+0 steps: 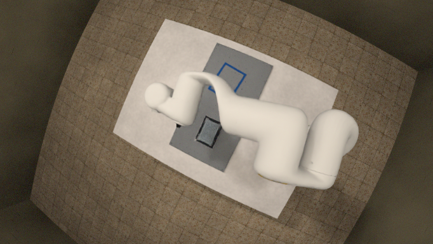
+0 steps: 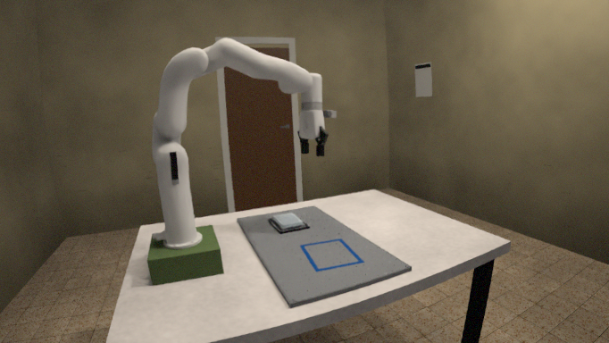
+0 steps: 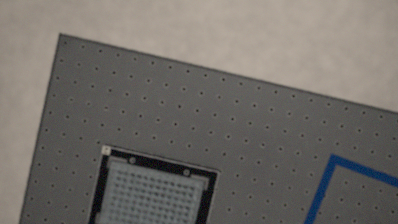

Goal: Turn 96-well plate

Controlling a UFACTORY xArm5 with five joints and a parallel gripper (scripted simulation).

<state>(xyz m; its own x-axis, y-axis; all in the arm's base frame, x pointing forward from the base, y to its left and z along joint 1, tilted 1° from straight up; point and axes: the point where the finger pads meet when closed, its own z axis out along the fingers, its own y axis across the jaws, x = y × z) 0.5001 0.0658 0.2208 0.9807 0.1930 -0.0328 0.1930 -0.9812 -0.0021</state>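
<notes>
Now: the 96-well plate 8 cm behind my hand, 9 cm to the left of it and 28 cm below it. From my hand the other things lie so: plate nest: 8 cm behind, 9 cm to the left, 29 cm below.
</notes>
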